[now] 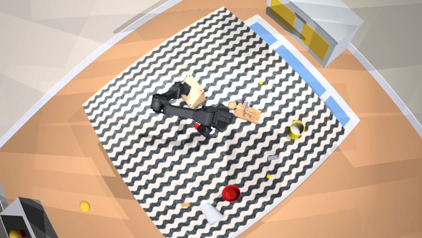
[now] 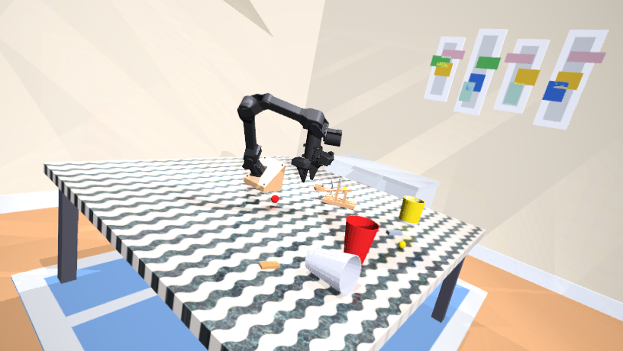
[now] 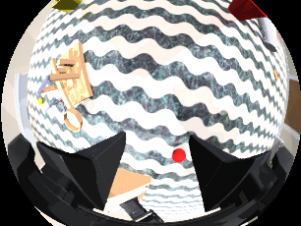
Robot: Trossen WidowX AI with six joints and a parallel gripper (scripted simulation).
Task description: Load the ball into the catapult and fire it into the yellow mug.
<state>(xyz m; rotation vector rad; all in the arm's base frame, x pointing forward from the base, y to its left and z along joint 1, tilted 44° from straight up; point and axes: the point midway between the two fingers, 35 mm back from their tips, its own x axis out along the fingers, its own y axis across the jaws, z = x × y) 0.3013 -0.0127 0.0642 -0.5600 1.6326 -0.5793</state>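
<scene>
Right now my gripper tip is 10 cm past the red ball, 10 cm above it and 6 cm to the left of it. The rest, counted from my gripper tip: red cup: 33 cm ahead, 21 cm to the right, 8 cm below; grey block: 35 cm ahead, 11 cm to the left, 11 cm below; wooden catapult: 20 cm to the left, 6 cm below, 2 cm ahead.
</scene>
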